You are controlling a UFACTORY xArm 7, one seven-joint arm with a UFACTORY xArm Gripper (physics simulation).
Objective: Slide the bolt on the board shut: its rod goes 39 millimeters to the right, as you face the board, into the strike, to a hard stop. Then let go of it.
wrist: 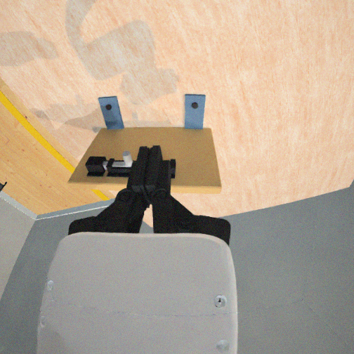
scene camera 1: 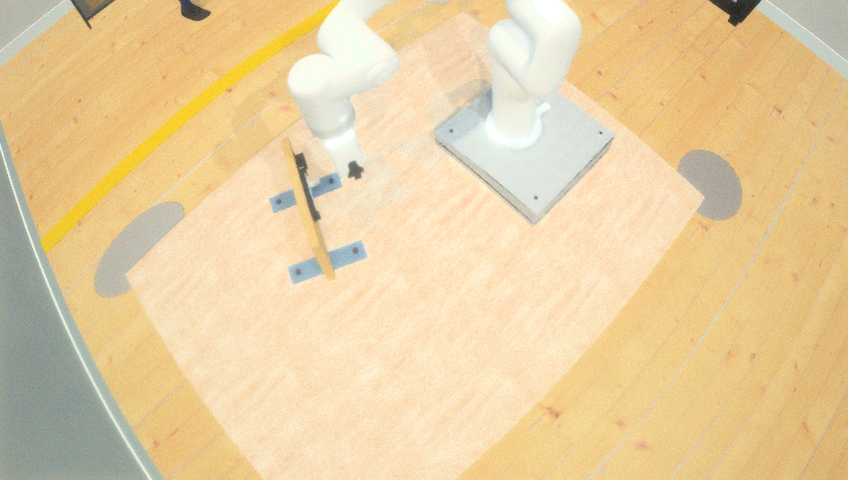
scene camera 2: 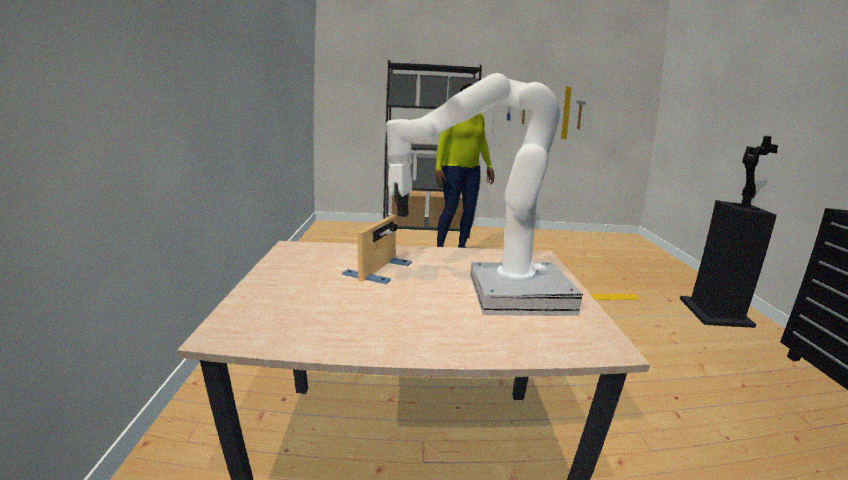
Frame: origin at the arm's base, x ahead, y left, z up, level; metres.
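Seen in the pictures: gripper, fingertip midpoint: (scene camera 1: 355, 171) (scene camera 2: 403, 215); arm's base, link origin: (scene camera 1: 513, 126) (scene camera 2: 516, 273).
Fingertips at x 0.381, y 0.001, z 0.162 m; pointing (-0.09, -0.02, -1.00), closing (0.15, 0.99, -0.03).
Note:
Pixels of each thing's top centre, then the offset from my fingertips to it. "spot": a spot on its surface instead. Level surfaces: height alone.
- wooden board, top centre: (scene camera 1: 297, 187) (scene camera 2: 378, 222) dx +0.098, dy -0.068, dz -0.050 m
- bolt's black housing, surface spot: (scene camera 1: 308, 196) spot: dx +0.087, dy -0.053, dz -0.074 m
- pale handle, surface spot: (scene camera 1: 314, 182) (scene camera 2: 389, 231) spot: dx +0.062, dy -0.077, dz -0.079 m
- black strike block, surface spot: (scene camera 1: 300, 161) spot: dx +0.064, dy -0.136, dz -0.075 m
- table, surface height: dz -0.221 m
The wooden board (scene camera 1: 324, 261) (scene camera 2: 376, 255) (wrist: 192, 145) stands upright on the table. On its robot-side face is the bolt's black housing (scene camera 1: 308, 196) (wrist: 118, 170), with a pale handle (scene camera 1: 314, 182) (scene camera 2: 386, 232) (wrist: 127, 159) near the strike-side end. The black strike block (scene camera 1: 300, 161) (wrist: 96, 164) is left in the wrist view. A short light stretch of rod (wrist: 106, 165) spans the gap and meets the strike; its depth inside is hidden. My gripper (scene camera 1: 355, 171) (scene camera 2: 402, 212) (wrist: 153, 157) is shut and empty, above the board and apart from the handle. Its fingers hide part of the housing in the wrist view.
Blue foot strips (scene camera 1: 327, 262) (scene camera 2: 366, 276) (wrist: 194, 112) hold the board on the table (scene camera 1: 416, 356) (scene camera 2: 357, 333). The arm's grey base plate (scene camera 1: 523, 172) (scene camera 2: 523, 288) is on the robot side. A person (scene camera 2: 464, 142) stands beyond the table, by a shelf unit (scene camera 2: 434, 66).

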